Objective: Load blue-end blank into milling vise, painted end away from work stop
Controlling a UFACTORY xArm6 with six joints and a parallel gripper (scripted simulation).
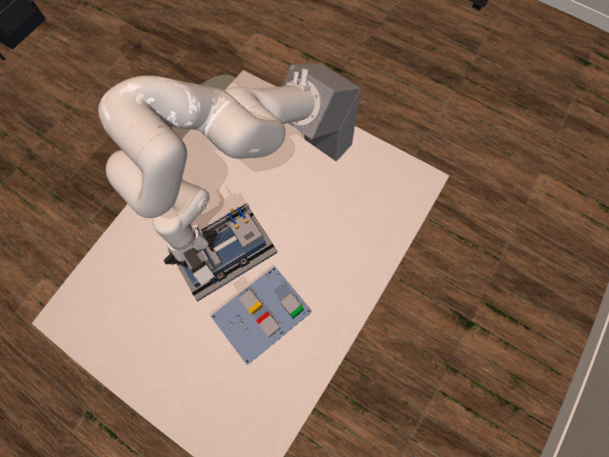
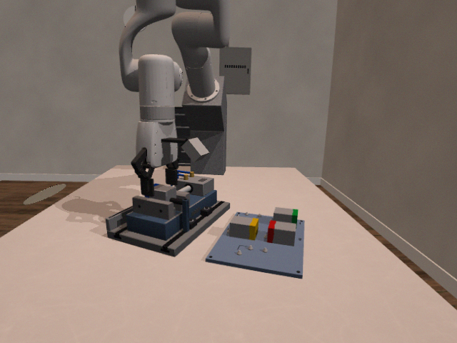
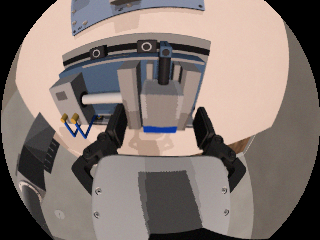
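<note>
The blue-ended blank is 2 cm below my hand. The rest, counted from my hand: fixed jaw 4 cm below, 2 cm to the right, 2 cm ahead; work stop post 6 cm below, 5 cm to the left, 5 cm ahead; vise 8 cm below, 5 cm to the left, 5 cm behind.
</note>
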